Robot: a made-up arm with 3 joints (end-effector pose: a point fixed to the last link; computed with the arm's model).
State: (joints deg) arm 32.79 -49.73 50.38
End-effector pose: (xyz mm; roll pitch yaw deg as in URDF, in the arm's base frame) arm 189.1 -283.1 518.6 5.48 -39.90 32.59
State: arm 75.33 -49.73 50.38
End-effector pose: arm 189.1 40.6 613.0 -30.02 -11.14 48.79
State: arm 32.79 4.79 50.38
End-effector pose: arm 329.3 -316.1 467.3 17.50 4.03 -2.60
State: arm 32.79 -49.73 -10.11
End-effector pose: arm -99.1 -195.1 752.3 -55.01 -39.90 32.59
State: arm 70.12 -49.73 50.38
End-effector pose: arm 189.1 -1.6 614.7 -26.46 -15.04 47.99
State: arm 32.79 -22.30 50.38
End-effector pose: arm 267.0 -290.5 507.1 15.53 -18.60 12.52
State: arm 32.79 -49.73 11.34
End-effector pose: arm 6.2 -267.2 692.6 -33.56 -39.90 32.59
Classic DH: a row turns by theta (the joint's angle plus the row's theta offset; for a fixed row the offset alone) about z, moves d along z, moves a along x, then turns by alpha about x. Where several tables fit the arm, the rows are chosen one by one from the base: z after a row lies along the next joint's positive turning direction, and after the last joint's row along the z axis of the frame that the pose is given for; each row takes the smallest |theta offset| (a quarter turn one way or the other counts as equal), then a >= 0, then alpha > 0; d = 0 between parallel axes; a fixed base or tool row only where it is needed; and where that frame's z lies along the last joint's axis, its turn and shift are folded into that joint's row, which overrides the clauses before.
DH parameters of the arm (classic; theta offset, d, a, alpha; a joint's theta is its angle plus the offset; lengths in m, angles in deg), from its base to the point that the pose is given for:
base (fixed): -90 0.15 0 90
joint 1: -90 -0.2 0.01 90
joint 2: 0 -0.14 -0.35 90
joint 3: -90 0.12 0.37 90
tool (fixed): 90 0.08 0 0

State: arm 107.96 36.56 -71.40
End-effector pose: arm 729.0 533.5 168.6 -175.99 -10.58 -35.20
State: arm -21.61 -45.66 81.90
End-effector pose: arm 287.5 -278.9 117.3 111.44 -41.68 -20.65
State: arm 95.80 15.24 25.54
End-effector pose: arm 384.8 262.2 634.3 -70.06 -1.52 -15.17
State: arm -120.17 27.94 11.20
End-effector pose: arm 473.1 45.5 -423.3 128.38 -13.62 24.63
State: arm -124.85 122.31 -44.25
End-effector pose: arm 698.3 582.9 130.3 25.34 -28.88 127.62
